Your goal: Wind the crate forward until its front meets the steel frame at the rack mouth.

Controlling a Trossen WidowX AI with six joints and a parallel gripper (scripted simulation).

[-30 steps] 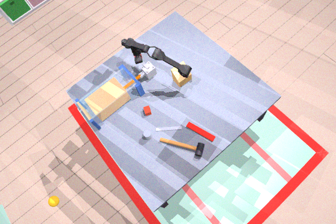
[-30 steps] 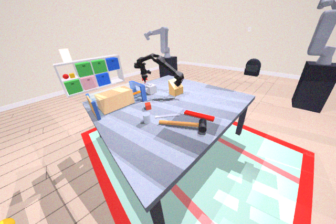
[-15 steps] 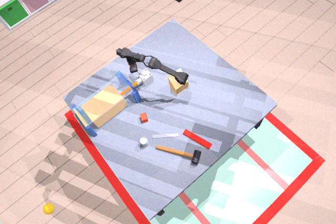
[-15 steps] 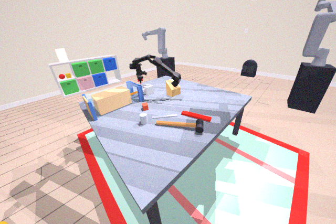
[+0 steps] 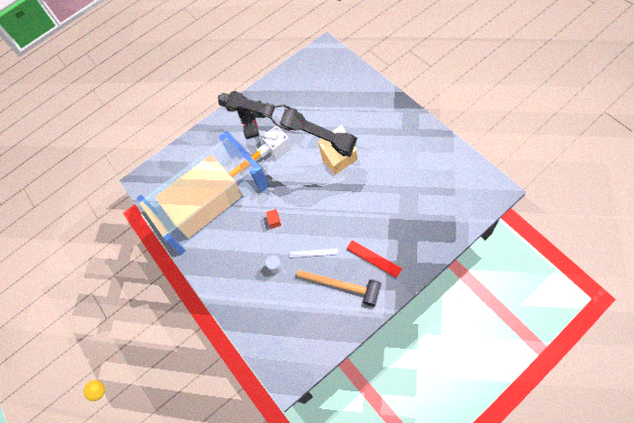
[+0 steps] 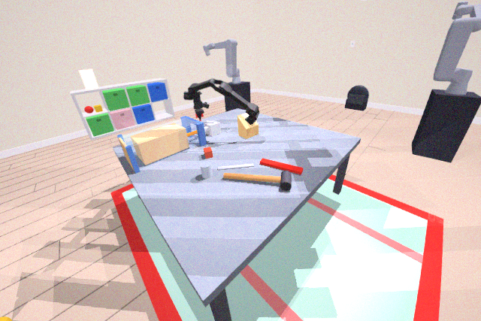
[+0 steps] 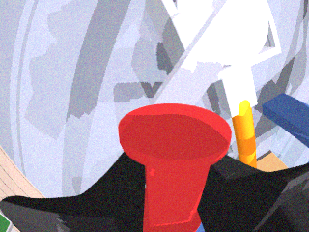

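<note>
My gripper tip is 30 mm to the right of the white crank handle, 20 mm past it and 10 mm above it. Round my gripper tip: white bar (570 mm to the left, 210 mm ahead, 110 mm below); then red knob (20 mm above); then white winch (80 mm to the left, 80 mm below, 60 mm behind).
</note>
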